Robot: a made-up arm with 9 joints. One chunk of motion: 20 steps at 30 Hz.
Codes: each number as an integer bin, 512 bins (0 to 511) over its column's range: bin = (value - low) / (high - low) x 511, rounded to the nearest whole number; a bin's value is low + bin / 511 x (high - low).
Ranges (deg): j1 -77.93..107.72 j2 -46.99..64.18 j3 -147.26..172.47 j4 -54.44..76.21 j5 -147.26..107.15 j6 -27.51..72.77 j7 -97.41..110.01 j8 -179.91..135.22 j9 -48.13..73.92
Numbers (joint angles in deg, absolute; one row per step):
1: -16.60 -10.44 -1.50 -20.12 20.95 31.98 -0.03 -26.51 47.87
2: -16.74 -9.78 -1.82 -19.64 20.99 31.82 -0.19 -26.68 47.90
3: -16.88 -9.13 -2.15 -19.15 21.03 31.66 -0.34 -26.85 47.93
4: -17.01 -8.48 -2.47 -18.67 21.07 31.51 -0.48 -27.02 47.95
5: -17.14 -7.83 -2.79 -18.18 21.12 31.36 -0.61 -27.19 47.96
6: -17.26 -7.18 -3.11 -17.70 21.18 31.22 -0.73 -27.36 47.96
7: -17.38 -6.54 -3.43 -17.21 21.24 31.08 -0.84 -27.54 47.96
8: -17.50 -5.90 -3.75 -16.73 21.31 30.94 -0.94 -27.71 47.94
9: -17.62 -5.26 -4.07 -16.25 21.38 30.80 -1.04 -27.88 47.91
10: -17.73 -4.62 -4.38 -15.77 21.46 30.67 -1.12 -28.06 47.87
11: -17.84 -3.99 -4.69 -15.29 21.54 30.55 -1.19 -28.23 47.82
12: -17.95 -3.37 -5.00 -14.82 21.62 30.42 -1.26 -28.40 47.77
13: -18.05 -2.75 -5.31 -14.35 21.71 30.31 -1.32 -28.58 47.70
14: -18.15 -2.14 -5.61 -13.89 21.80 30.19 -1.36 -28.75 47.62
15: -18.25 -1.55 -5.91 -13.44 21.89 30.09 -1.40 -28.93 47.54
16: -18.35 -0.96 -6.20 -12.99 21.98 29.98 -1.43 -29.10 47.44
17: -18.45 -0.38 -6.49 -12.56 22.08 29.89 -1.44 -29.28 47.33
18: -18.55 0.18 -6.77 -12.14 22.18 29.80 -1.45 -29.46 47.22
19: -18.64 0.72 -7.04 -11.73 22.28 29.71 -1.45 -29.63 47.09
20: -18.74 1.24 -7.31 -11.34 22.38 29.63 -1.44 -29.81 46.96
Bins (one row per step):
1: 169 168 233 134 338 303 240 249 402
2: 168 171 232 136 338 302 240 248 402
3: 168 174 232 138 338 302 239 248 402
4: 168 177 231 140 338 301 239 248 402
5: 167 180 231 142 338 300 238 248 402
6: 167 183 230 144 338 299 238 247 402
7: 167 186 230 146 338 299 238 247 402
8: 166 189 229 147 339 298 238 247 402
9: 166 192 229 149 339 297 237 247 402
10: 166 195 228 151 339 296 237 246 402
11: 165 198 228 153 339 296 237 246 402
12: 165 201 227 155 339 295 237 246 402
13: 165 203 227 157 339 295 237 245 401
14: 165 206 226 159 340 294 237 245 401
15: 164 209 226 160 340 294 237 245 401
16: 164 212 225 162 340 293 236 245 400
17: 164 214 225 164 340 292 236 244 400
18: 163 217 225 165 340 292 236 244 399
19: 163 219 224 167 341 292 236 244 399
20: 163 222 224 169 341 291 236 243 398

